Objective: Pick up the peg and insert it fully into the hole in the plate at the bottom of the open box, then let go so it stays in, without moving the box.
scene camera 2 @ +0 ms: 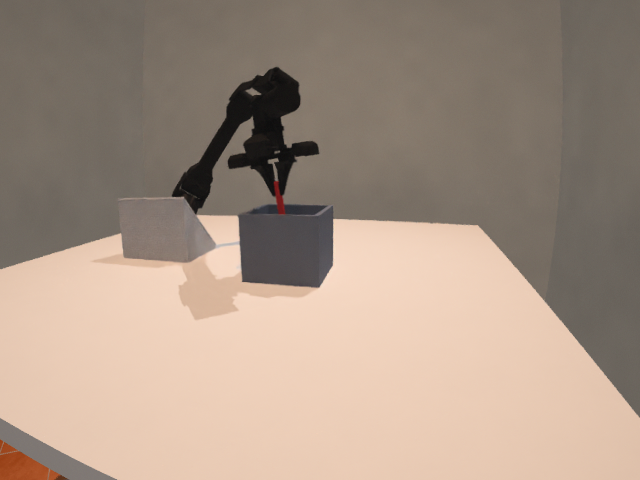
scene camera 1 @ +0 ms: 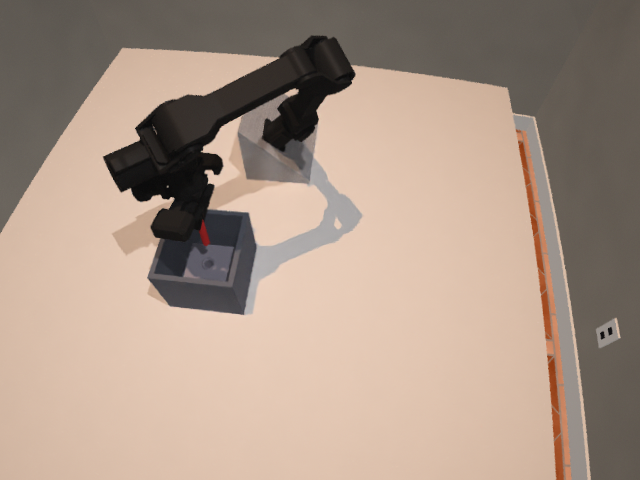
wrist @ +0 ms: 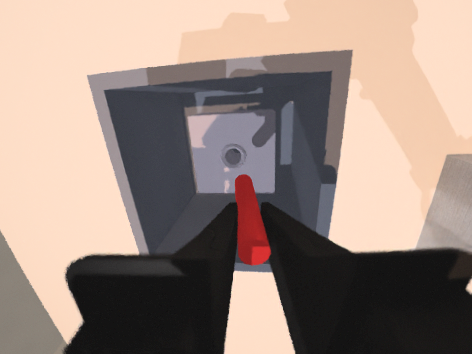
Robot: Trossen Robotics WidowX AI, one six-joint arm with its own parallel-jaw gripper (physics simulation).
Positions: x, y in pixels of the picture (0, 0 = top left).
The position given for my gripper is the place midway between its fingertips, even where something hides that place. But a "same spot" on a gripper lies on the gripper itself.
my gripper: scene camera 2; scene camera 1 199, 225; wrist
dark blue-grey box: scene camera 2 296, 248; scene camera 1; wrist
pale plate: scene camera 1 213, 262; wrist 213, 135; not seen in scene camera 2 (hidden by the dark blue-grey box)
same spot on my gripper: (scene camera 2: 283, 167) = (wrist: 175, 253)
same spot on dark blue-grey box: (scene camera 1: 225, 228) = (wrist: 303, 189)
